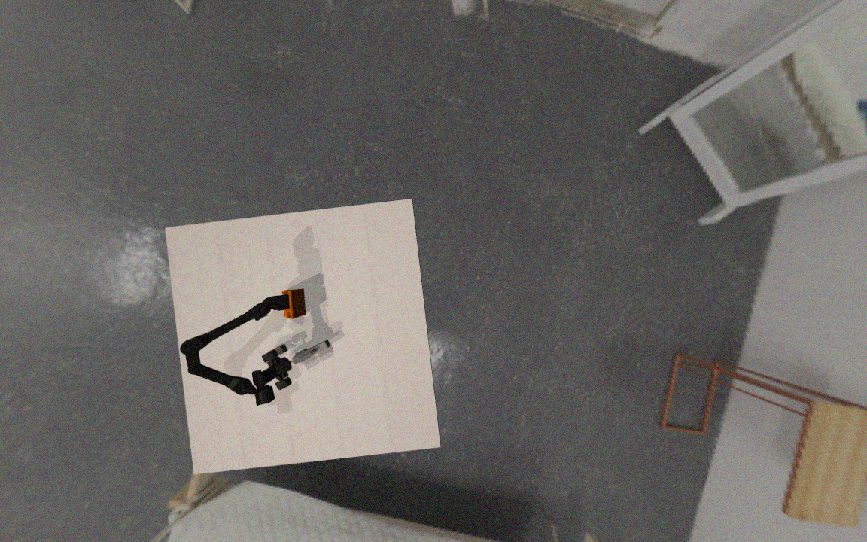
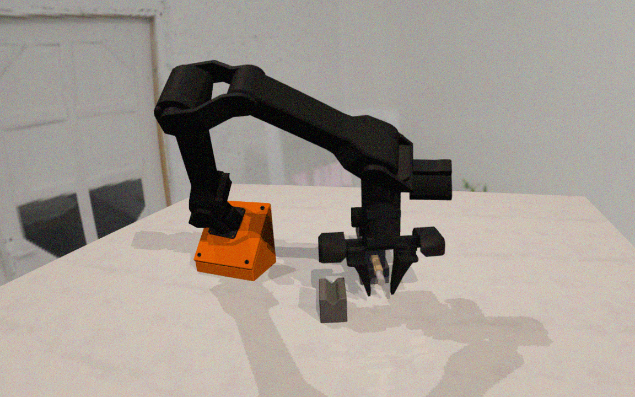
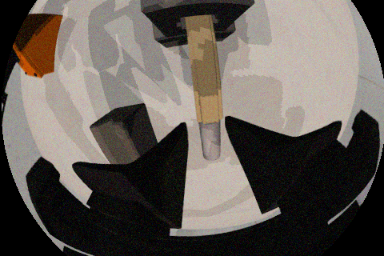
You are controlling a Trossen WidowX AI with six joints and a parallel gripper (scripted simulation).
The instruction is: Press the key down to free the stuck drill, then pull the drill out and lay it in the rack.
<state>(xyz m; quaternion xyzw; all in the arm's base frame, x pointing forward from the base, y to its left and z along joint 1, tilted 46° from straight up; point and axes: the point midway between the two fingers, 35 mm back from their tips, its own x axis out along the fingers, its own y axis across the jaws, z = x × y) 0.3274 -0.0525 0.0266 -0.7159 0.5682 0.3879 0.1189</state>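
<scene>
Right now the drill is 5 cm to the left of my gripper tip, 3 cm above it and 2 cm behind it. From my gripper tip the other things lie so: grey v-notched rack 6 cm behind, 4 cm to the right; dark key 17 cm to the left, 8 cm behind, 4 cm above; grey housing block 14 cm to the left, 6 cm behind, 2 cm above.
</scene>
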